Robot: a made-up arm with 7 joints.
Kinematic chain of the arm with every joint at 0, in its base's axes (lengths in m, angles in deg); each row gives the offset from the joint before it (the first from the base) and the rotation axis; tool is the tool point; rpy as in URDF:
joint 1: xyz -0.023 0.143 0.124 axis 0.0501 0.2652 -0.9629
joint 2: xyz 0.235 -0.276 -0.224 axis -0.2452 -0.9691 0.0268
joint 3: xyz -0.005 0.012 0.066 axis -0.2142 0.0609 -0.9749
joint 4: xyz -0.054 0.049 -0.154 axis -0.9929 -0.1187 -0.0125
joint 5: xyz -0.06 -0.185 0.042 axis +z
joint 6: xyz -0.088 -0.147 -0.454 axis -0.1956 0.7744 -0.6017
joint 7: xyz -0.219 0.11 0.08 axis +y
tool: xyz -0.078 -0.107 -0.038 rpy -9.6 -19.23 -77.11
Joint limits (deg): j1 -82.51..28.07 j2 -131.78..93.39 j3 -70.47..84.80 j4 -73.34..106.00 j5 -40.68..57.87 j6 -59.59..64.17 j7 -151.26..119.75
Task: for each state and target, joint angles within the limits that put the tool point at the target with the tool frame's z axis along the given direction. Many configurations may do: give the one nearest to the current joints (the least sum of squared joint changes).
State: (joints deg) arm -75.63 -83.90 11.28 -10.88 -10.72 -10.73 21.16
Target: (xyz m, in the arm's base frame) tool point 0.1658 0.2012 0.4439 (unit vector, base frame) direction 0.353 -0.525 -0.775
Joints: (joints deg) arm -65.95 -118.64 14.80 -17.27 -32.07 35.45 40.53
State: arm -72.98 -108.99 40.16 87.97 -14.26 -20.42 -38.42
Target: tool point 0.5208 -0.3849 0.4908 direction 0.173 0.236 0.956
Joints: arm -54.12 -113.00 18.92 32.05 6.67 -38.02 -60.73
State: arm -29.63 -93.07 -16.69 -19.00 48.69 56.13 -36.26
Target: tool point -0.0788 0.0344 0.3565 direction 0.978 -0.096 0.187
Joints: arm -37.26 -112.02 4.71 -64.83 51.55 63.34 -67.35
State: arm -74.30 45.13 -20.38 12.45 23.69 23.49 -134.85
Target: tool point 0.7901 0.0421 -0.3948 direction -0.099 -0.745 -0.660
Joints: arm -57.29 19.18 -19.32 -4.88 27.86 21.84 -127.34
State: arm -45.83 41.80 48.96 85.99 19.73 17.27 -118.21
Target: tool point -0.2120 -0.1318 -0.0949 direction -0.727 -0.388 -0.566
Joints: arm -19.10 59.80 40.18 106.00 46.99 -8.34 -137.95
